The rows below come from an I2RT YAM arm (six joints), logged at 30 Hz.
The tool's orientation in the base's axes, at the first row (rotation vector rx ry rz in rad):
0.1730 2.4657 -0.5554
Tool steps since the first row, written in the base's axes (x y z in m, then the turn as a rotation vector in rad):
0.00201 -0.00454 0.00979 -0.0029 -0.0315 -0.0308
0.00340 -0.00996 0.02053 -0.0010 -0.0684 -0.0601
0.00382 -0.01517 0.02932 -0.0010 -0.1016 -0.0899
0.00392 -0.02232 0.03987 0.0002 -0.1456 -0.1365
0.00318 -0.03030 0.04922 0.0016 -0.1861 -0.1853
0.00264 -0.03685 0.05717 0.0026 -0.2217 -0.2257
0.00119 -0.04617 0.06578 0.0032 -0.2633 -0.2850
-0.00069 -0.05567 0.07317 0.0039 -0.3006 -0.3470
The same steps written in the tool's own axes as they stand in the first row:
-0.00732 -0.00703 -0.00417 0.0205 -0.0184 0.0345
-0.01470 -0.01534 -0.00900 0.0362 -0.0411 0.0728
-0.02014 -0.02302 -0.01299 0.0537 -0.0607 0.1088
-0.02635 -0.03315 -0.01762 0.0801 -0.0839 0.1624
-0.03117 -0.04381 -0.02145 0.1076 -0.1031 0.2163
-0.03534 -0.05264 -0.02477 0.1305 -0.1209 0.2616
-0.03914 -0.06443 -0.02786 0.1648 -0.1376 0.3232
-0.04189 -0.07607 -0.03021 0.2005 -0.1495 0.3850

